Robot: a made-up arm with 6 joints.
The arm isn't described. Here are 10 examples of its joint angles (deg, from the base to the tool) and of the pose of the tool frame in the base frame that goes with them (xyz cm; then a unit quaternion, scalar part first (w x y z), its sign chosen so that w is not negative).
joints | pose
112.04 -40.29 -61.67 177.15 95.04 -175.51 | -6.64 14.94 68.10 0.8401 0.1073 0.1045 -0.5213
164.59 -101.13 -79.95 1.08 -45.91 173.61 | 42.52 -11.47 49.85 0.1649 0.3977 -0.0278 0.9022
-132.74 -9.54 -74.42 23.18 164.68 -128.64 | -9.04 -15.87 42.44 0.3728 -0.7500 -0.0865 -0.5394
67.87 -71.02 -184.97 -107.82 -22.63 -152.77 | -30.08 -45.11 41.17 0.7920 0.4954 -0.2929 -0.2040
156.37 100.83 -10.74 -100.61 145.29 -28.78 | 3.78 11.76 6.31 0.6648 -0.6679 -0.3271 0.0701
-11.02 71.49 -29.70 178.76 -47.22 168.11 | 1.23 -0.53 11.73 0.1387 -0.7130 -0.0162 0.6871
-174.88 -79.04 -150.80 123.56 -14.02 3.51 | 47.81 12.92 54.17 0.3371 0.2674 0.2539 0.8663
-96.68 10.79 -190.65 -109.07 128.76 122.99 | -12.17 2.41 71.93 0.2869 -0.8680 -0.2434 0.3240
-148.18 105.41 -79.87 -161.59 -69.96 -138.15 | -4.30 -7.29 -4.30 0.6211 0.2056 0.6482 0.3897
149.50 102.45 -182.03 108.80 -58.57 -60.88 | -34.03 34.32 10.95 0.4859 -0.7171 -0.4101 -0.2855
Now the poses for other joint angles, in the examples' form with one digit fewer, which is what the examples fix.
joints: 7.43 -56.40 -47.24 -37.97 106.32 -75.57
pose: 13.7 -5.8 44.2 0.248 0.764 0.563 -0.194
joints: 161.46 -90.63 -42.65 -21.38 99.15 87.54
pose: -0.8 4.7 46.1 0.332 -0.800 -0.499 0.026
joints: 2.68 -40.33 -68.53 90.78 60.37 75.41
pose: 21.3 6.0 62.7 0.732 -0.476 0.433 0.222
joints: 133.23 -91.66 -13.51 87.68 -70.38 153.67
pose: 12.7 4.6 39.0 0.263 0.090 0.655 0.702
